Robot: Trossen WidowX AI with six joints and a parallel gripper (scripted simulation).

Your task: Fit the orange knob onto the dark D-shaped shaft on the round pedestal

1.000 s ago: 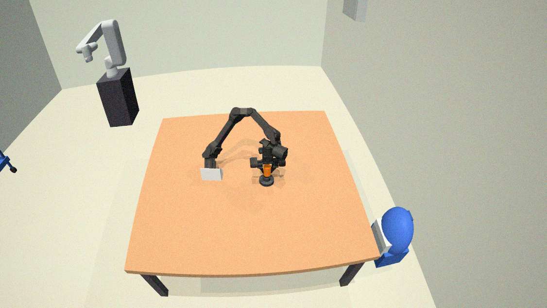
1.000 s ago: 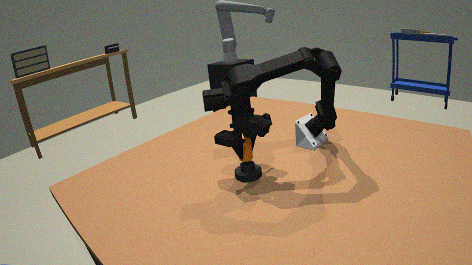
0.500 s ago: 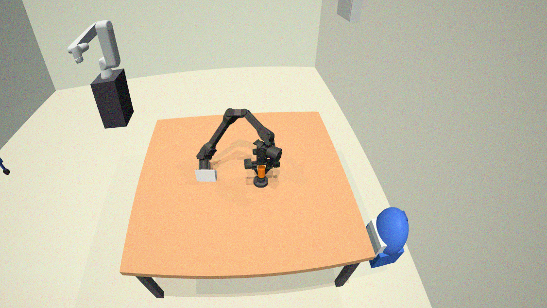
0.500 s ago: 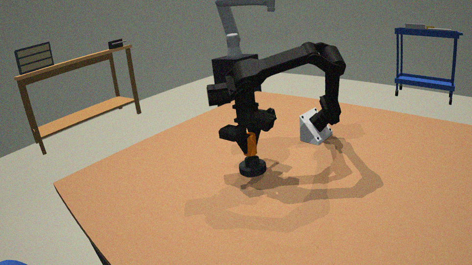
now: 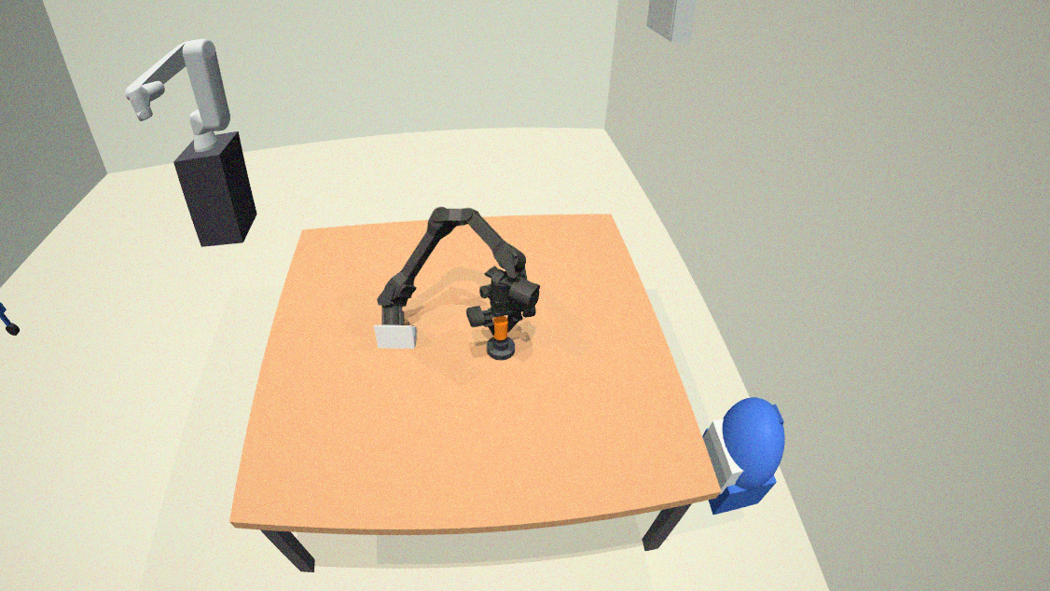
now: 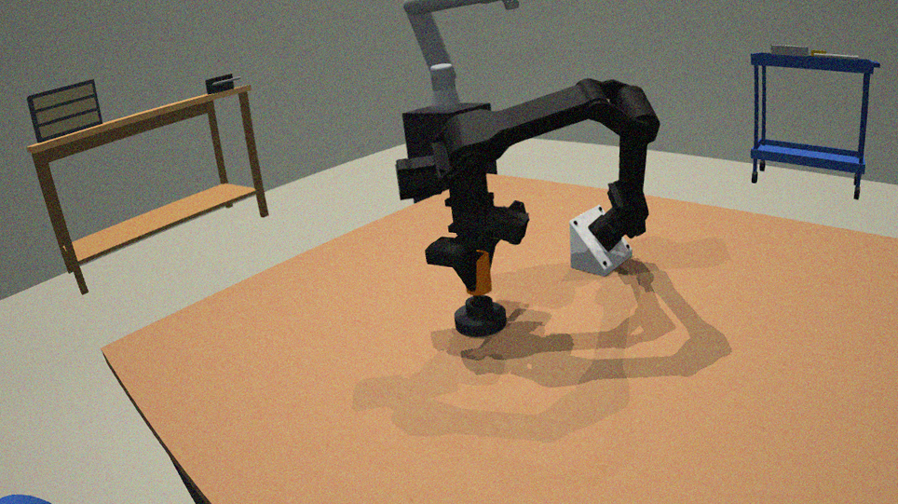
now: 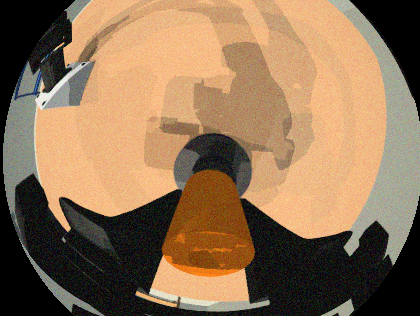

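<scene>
Right now the orange knob is 2 cm above my gripper tip. The rest, counted from my gripper tip: dark round pedestal (4 cm below).
</scene>
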